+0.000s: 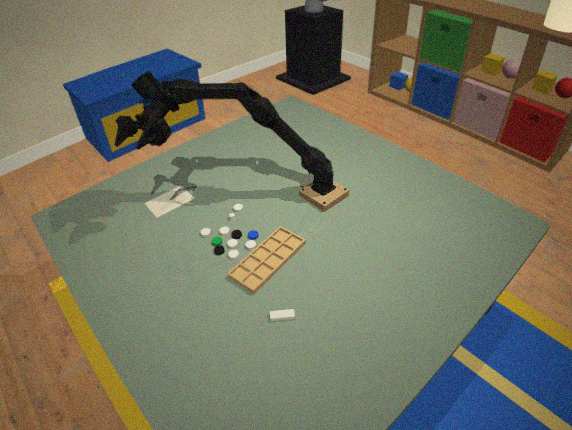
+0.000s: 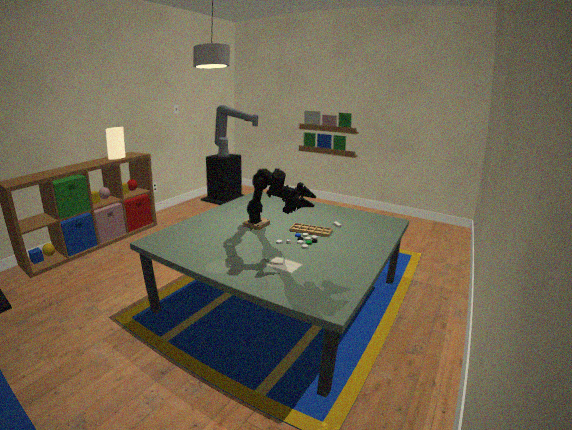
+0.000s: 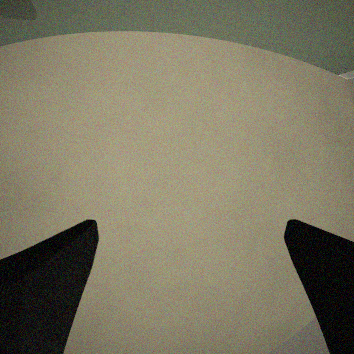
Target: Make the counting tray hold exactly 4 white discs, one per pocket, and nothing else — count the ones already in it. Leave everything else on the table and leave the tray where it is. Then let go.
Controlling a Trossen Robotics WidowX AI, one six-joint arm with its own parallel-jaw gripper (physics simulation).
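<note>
The wooden counting tray (image 1: 279,265) (image 2: 310,233) lies flat on the table, with two rows of pockets that look empty. Several white discs lie loose beside it, among them one near the tray (image 1: 250,244), one at the outer end of the cluster (image 1: 205,232) and one apart toward the arm's base (image 1: 238,207) (image 2: 279,241). Among them lie two black discs (image 1: 236,234) (image 1: 219,250), a green disc (image 1: 216,241) (image 2: 308,242) and a blue disc (image 1: 253,234) (image 2: 298,235). My gripper (image 1: 128,146) (image 2: 314,200) (image 3: 195,231) is open and empty, high above the table, away from tray and discs.
A small white cube (image 1: 231,215) (image 2: 288,241) lies near the lone white disc. A white block (image 1: 282,315) (image 2: 337,224) lies beyond the tray. A pale sheet (image 1: 162,207) (image 2: 292,266) lies on the table on the discs' other side. The arm stands on a wooden base (image 1: 325,202).
</note>
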